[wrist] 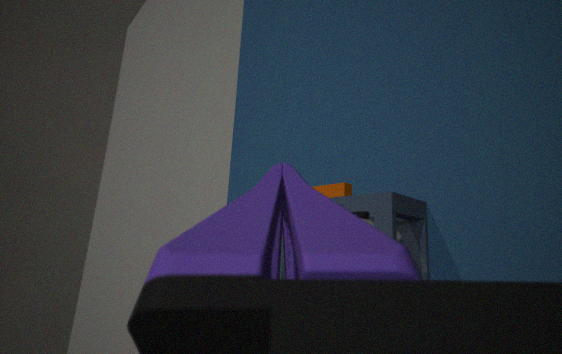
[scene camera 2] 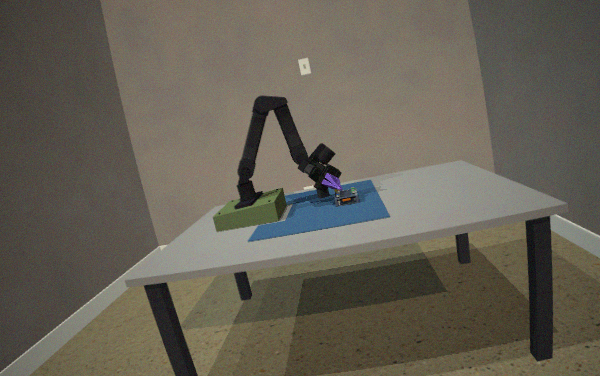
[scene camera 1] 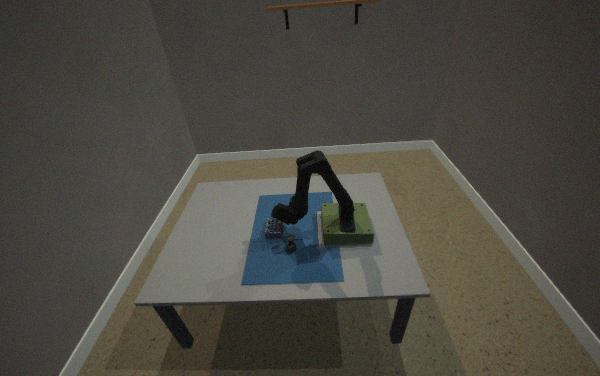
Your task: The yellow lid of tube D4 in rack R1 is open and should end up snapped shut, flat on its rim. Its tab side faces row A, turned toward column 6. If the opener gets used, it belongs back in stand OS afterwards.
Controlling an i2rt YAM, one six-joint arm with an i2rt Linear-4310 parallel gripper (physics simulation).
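Frame: origin at the arm's base, x ahead, y left, z up, level; centimetres.
Seen in the pictures: gripper, between the fingertips: [wrist: 282, 176] [scene camera 2: 341, 189]; arm's base, origin of its link: [scene camera 2: 249, 200] [scene camera 1: 346, 218].
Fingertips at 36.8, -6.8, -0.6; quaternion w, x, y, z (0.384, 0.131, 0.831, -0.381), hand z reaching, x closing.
Offsets run from my fingertips to a thing's top centre, as dx, dy, dz. "spot": to the spot under its first point. Level surfaces: height alone.
Rack R1 {+1.0, +6.4, -0.2} [scene camera 1: 273, 228] [scene camera 2: 347, 198] [wrist: 381, 204] is a small grey rack of tubes with small coloured lids on the blue mat. The yellow lid of tube D4 cannot be made out; its angle and tab side are too small or hidden. My gripper [scene camera 2: 341, 189] [wrist: 282, 176] is shut, its purple fingertips together with nothing between them. In the second scene view the tips point down at the rack's near top edge; contact cannot be told. In the wrist view the fingers cover most of the rack. A small dark stand [scene camera 1: 290, 247], apparently OS, has an orange-yellow piece on top, perhaps the opener.
The blue mat {dz -6.1} [scene camera 1: 320, 275] [scene camera 2: 310, 230] lies on the pale table {dz -6.3} [scene camera 1: 185, 270] [scene camera 2: 475, 200]. The green base block [scene camera 1: 362, 220] [scene camera 2: 250, 215] carries the arm. An orange piece {spot: -0.3, -0.1, -3.7} [wrist: 344, 189] shows at the rack's top edge in the wrist view.
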